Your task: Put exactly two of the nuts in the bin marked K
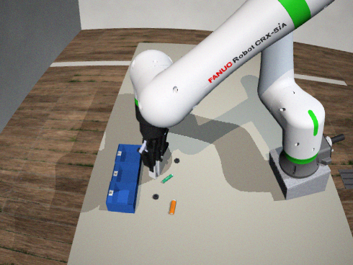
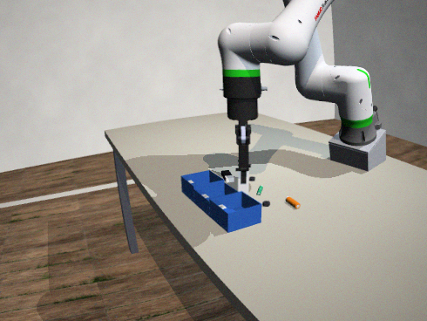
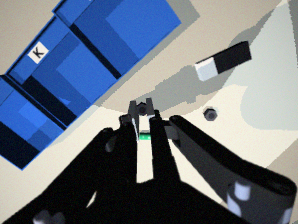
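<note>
Right now my hand is 40 mm past the green cylinder, 30 mm above it and 20 mm to the right of it. Round my hand: blue three-compartment bin (100 mm ahead, 20 mm to the left, 10 mm below); then white block (110 mm to the right, 30 mm below, 30 mm behind); then orange cylinder (140 mm to the left, 50 mm behind, 30 mm below).
</note>
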